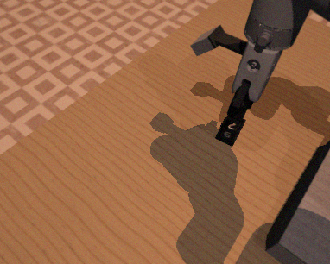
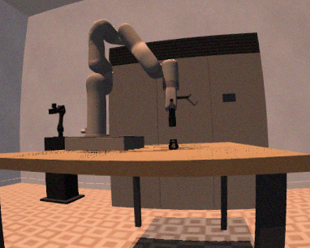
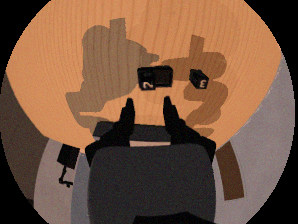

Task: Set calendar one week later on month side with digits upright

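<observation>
Right now the black digit cube is 90 mm below my hand. From my hand the other things lie so: black cube 20 mm ahead, 120 mm to the right, 100 mm below.
</observation>
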